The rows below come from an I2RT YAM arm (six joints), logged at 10 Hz.
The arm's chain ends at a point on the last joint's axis. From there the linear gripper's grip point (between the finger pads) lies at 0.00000 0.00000 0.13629 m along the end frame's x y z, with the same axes.
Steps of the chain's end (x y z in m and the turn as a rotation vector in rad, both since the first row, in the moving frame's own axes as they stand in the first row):
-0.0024 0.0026 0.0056 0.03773 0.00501 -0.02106
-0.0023 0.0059 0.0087 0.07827 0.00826 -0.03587
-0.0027 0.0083 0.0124 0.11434 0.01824 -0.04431
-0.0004 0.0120 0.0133 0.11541 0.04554 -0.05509
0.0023 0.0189 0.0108 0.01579 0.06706 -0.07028
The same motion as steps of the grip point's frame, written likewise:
-0.0018 -0.0025 0.0055 0.03773 0.00501 -0.02106
-0.0014 -0.0048 0.0083 0.07827 0.00826 -0.03587
-0.0006 -0.0073 0.0115 0.11434 0.01824 -0.04431
0.0054 -0.0039 0.0123 0.11541 0.04554 -0.05509
0.0113 0.0164 0.0105 0.01579 0.06706 -0.07028

